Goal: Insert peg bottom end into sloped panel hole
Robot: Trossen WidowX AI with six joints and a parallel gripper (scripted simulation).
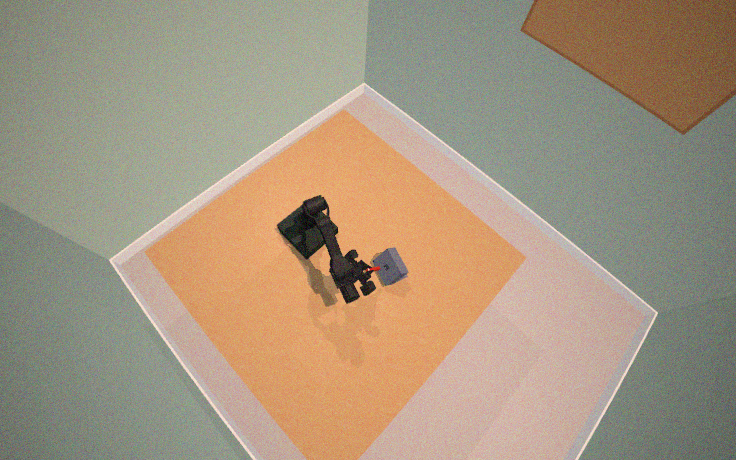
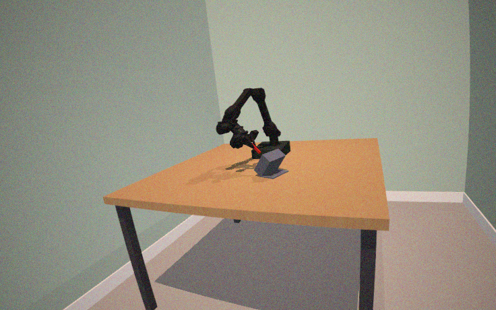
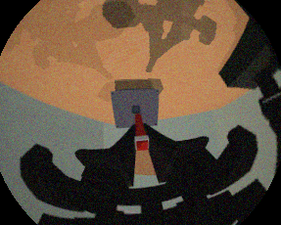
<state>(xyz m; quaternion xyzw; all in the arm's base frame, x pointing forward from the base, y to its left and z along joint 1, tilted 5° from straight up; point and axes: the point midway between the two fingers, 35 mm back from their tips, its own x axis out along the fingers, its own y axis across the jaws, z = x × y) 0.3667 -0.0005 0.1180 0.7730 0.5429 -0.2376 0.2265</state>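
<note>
Right now my gripper tip is 90 mm to the right of the grey-blue panel block, 70 mm above it and 30 mm short of it. Round my gripper tip: red peg 10 mm to the right, 10 mm above.
</note>
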